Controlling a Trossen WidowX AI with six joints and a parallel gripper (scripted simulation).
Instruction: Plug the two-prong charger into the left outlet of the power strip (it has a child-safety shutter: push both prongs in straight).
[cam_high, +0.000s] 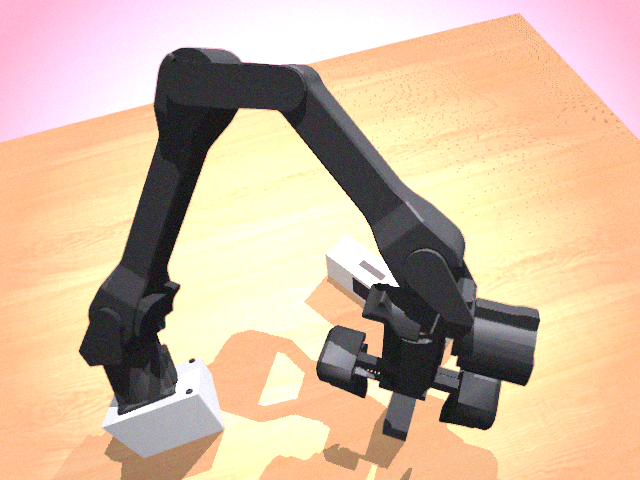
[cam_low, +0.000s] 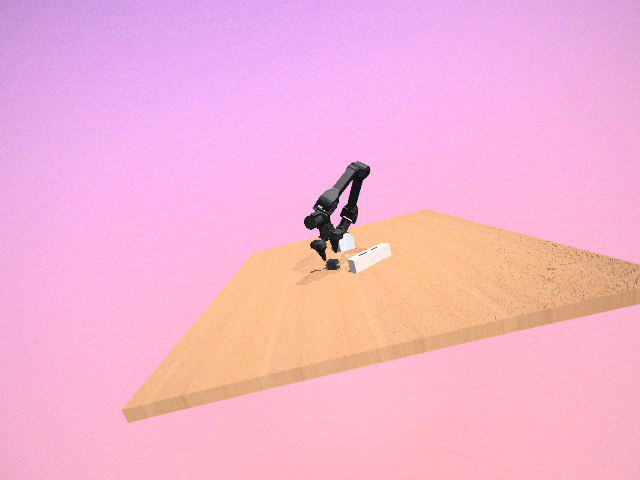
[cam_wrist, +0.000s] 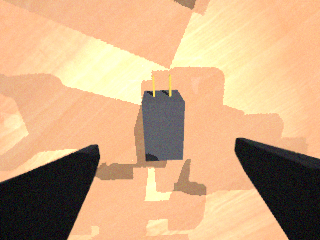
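The grey charger lies 10 mm ahead of my gripper tip, 10 mm to the left of it and 40 mm below it.
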